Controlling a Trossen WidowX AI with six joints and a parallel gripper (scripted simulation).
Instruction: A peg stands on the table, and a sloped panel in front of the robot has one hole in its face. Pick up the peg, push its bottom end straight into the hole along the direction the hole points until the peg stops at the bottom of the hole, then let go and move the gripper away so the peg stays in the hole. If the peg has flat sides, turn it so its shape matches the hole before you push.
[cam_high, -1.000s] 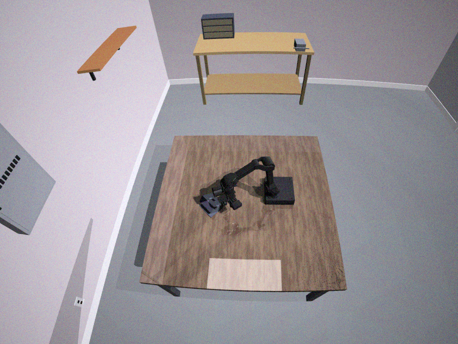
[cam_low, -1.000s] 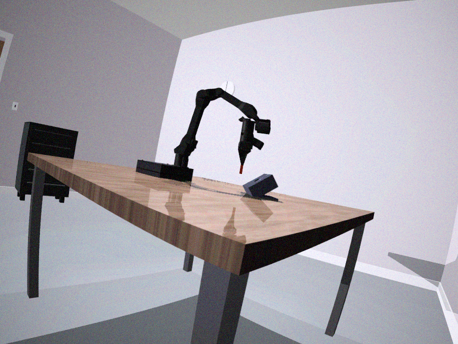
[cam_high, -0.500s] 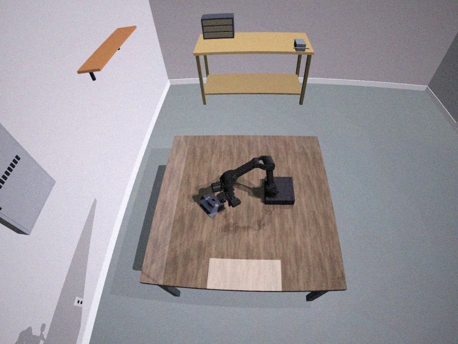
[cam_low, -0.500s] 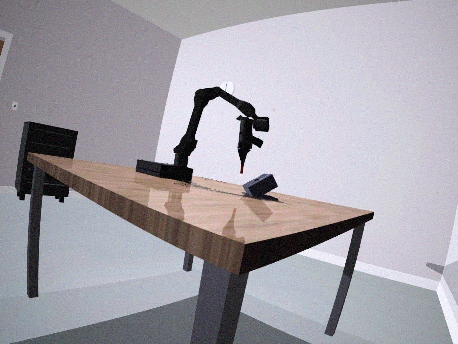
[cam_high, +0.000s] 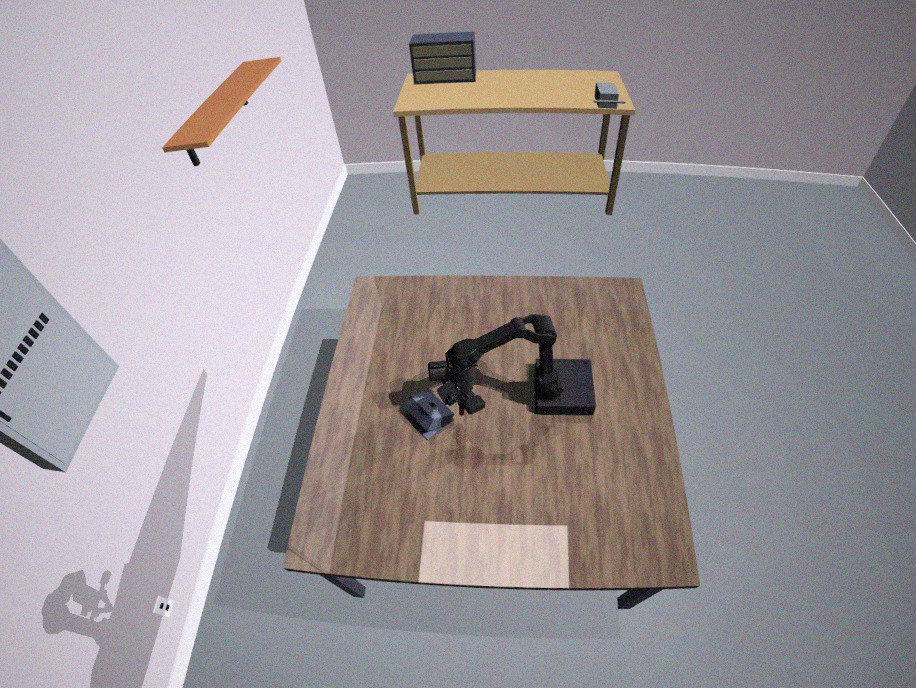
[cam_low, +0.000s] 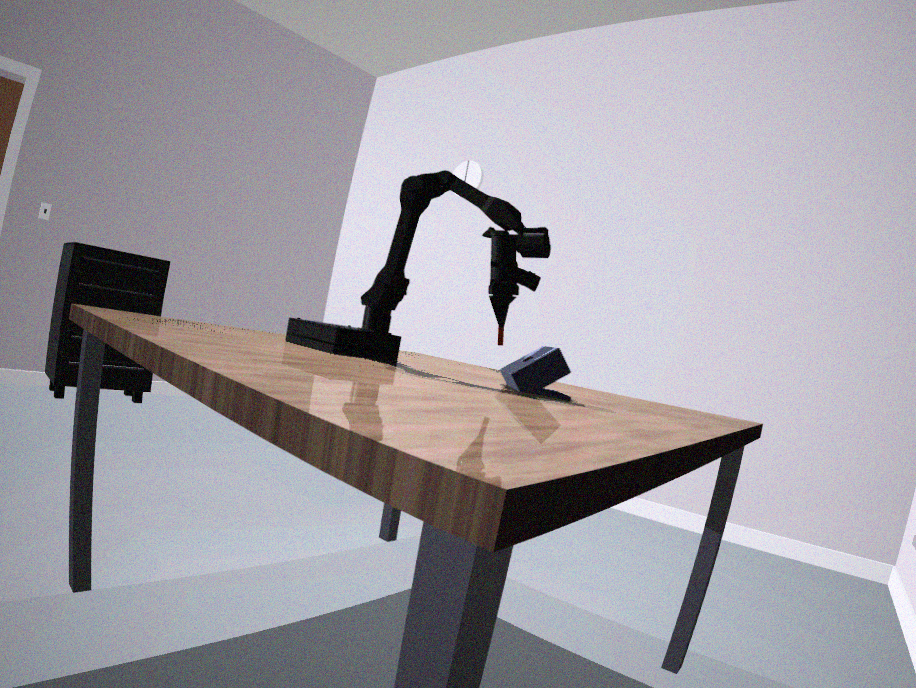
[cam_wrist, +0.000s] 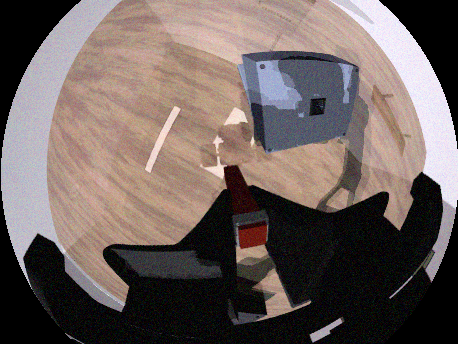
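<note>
Now: gripper tip 120 mm short of the blue-grey sloped panel, 80 mm above it and 40 mm to the left of it. The rest, counted from my gripper tip: red square peg (20 mm above).
</note>
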